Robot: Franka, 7 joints.
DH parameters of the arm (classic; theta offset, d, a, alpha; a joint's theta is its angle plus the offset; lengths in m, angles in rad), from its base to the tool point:
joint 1: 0 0.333 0 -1.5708
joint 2: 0 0 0 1.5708
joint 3: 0 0.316 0.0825 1.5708
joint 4: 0 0 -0.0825 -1.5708
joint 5: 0 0.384 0 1.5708
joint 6: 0 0 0.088 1.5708
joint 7: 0 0.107 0 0
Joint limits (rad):
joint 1: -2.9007..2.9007
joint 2: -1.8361..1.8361
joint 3: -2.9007..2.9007
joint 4: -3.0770..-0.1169
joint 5: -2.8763..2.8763
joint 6: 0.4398..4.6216
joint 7: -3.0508..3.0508
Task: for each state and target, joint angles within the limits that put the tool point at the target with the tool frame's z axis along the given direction. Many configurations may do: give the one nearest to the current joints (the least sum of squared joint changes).
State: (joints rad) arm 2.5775 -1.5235 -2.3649 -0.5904 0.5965 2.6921 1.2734
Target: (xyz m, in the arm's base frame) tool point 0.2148 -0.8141 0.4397 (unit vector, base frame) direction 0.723 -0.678 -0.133
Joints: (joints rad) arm 1.7917 -1.3777 -2.4778 -0.1547 0.5329 2.6015 1.2734
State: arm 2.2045 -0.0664 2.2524 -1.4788 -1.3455 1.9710 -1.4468
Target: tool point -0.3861 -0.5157 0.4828 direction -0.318 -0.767 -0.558
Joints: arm 2.8422 0.9464 1.5121 -1.8326 -1.4972 2.6751 -1.4468
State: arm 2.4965 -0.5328 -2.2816 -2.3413 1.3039 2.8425 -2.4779
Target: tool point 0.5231 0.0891 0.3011 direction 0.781 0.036 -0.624
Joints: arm 2.6146 -0.4367 -2.2240 -2.3557 0.8109 3.7673 -2.4779
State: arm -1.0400 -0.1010 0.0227 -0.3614 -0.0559 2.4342 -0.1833
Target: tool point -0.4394 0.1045 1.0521 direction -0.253 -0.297 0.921
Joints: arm -0.2852 -0.6383 -0.5092 -0.2082 -0.2883 2.7602 -0.1833
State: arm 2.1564 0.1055 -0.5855 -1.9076 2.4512 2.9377 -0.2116
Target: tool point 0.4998 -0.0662 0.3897 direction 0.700 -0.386 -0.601
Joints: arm 1.2504 0.3709 -1.2796 -2.0936 2.3432 3.3487 -0.2116
